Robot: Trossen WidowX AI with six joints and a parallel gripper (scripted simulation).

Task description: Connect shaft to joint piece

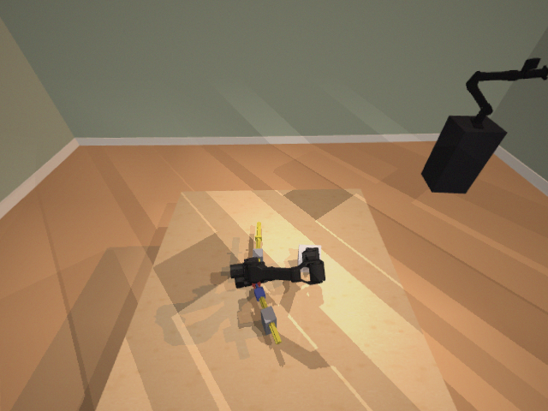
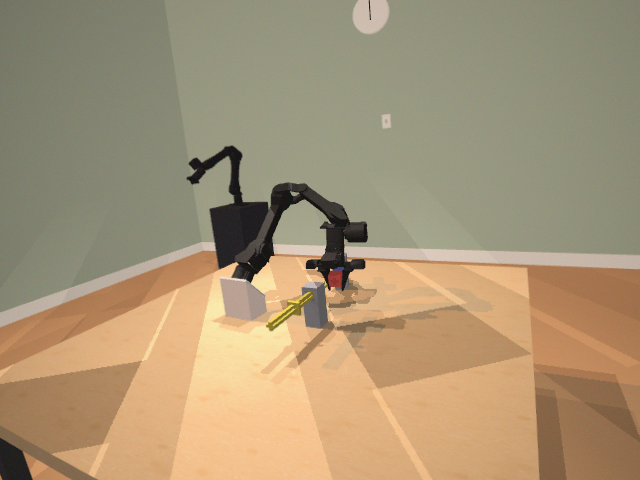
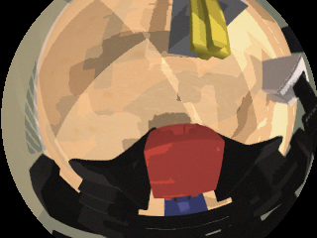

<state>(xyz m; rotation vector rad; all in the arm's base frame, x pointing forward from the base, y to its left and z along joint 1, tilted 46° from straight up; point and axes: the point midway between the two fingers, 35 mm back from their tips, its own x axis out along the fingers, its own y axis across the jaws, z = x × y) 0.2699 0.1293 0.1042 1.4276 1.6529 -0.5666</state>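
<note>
Now: the red square joint piece 10 mm to the left of my gripper tip and 40 mm above it.
</note>
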